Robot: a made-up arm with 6 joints. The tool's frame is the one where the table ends. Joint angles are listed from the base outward.
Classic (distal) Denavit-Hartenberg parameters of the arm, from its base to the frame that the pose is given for. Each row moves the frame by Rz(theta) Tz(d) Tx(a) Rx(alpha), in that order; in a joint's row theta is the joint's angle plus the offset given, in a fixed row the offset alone. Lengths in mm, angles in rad.
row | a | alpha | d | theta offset
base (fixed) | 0 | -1.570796 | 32.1 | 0
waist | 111 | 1.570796 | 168.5 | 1.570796
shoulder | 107 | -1.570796 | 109.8 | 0
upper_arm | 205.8 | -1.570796 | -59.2 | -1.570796
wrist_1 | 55.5 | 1.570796 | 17.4 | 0
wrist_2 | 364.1 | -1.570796 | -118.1 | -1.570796
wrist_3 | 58 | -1.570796 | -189 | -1.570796
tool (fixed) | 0 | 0 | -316.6 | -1.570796
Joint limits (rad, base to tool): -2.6..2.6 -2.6..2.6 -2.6..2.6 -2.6..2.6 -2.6..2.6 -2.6..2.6
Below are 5 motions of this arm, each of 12 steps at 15 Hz.
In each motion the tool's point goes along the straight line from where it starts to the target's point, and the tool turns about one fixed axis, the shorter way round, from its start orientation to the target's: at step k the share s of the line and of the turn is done. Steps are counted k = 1, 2, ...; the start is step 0. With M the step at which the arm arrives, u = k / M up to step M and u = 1 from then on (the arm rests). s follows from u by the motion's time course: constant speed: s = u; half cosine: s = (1 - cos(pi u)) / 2; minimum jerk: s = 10 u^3 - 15 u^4 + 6 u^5.
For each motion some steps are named. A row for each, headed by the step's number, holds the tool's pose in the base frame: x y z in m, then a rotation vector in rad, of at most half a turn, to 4 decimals.
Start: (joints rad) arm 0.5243 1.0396 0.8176 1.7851 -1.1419 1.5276
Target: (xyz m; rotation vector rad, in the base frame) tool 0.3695 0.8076 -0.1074 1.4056 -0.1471 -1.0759
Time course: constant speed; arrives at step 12
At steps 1, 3, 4, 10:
1: 0.3213 0.7286 -0.2608 0.6902 0.0079 -1.0487
3: 0.3300 0.7430 -0.2329 0.8197 -0.0191 -1.0601
4: 0.3344 0.7502 -0.2189 0.8846 -0.0329 -1.0648
10: 0.3607 0.7932 -0.1353 1.2750 -0.1178 -1.0777

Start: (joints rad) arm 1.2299 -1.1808 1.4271 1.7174 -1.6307 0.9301
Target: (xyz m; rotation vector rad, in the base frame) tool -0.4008 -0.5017 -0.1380 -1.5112 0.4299 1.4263
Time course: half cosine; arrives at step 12
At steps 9, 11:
9: -0.3965 -0.4717 -0.1246 -1.5246 0.4629 1.4018
11: -0.4003 -0.4982 -0.1364 -1.5128 0.4337 1.4235

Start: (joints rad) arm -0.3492 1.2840 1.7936 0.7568 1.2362 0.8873
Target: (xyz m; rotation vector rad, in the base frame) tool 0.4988 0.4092 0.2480 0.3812 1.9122 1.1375
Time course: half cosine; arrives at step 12
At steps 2, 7, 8, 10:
2: 0.3493 0.7061 -0.1859 0.0978 2.5153 -0.3210
7: 0.4394 0.5271 0.0757 0.2831 2.2338 0.5987
8: 0.4587 0.4888 0.1317 0.3173 2.1401 0.7808
10: 0.4881 0.4305 0.2168 0.3650 1.9775 1.0448

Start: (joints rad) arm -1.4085 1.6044 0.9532 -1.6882 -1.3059 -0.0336
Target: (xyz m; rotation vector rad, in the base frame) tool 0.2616 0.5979 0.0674 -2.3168 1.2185 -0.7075
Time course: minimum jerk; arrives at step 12
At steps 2, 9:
2: 0.2037 0.6151 0.1179 -1.7789 0.6585 -1.9321
9: 0.2554 0.5997 0.0728 -2.2846 1.1704 -0.8537

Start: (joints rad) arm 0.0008 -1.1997 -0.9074 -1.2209 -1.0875 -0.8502
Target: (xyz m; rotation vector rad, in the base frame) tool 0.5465 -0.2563 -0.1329 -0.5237 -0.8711 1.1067
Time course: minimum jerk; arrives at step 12
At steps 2, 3, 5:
2: 0.4993 0.2071 0.2412 -0.9331 -1.5305 1.8080
3: 0.5026 0.1744 0.2148 -0.9038 -1.4834 1.7592
5: 0.5145 0.0576 0.1205 -0.7996 -1.3161 1.5841

